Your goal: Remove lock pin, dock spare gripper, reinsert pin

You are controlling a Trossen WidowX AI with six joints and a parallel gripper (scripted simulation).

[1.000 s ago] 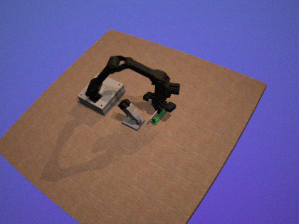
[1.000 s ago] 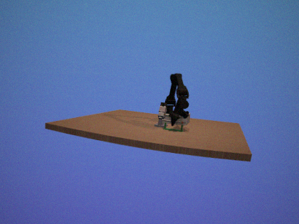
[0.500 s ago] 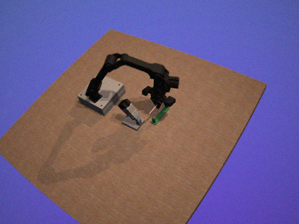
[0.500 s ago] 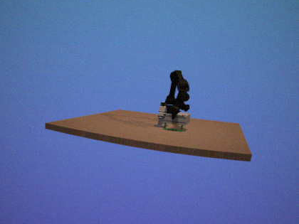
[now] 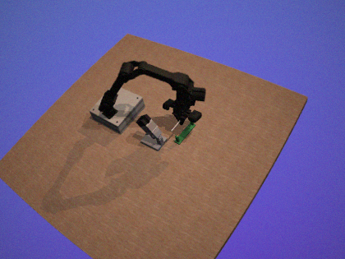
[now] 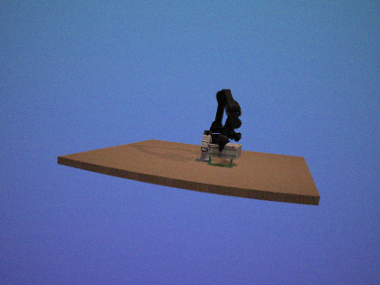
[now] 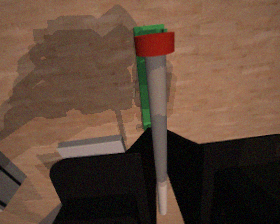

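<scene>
Right now my gripper tip is 50 mm above the green rack and 10 mm to the right of it. Round my gripper tip: spare gripper (120 mm to the right, 90 mm behind, 40 mm above); grey mount (120 mm to the right, 70 mm behind, 20 mm below).
</scene>
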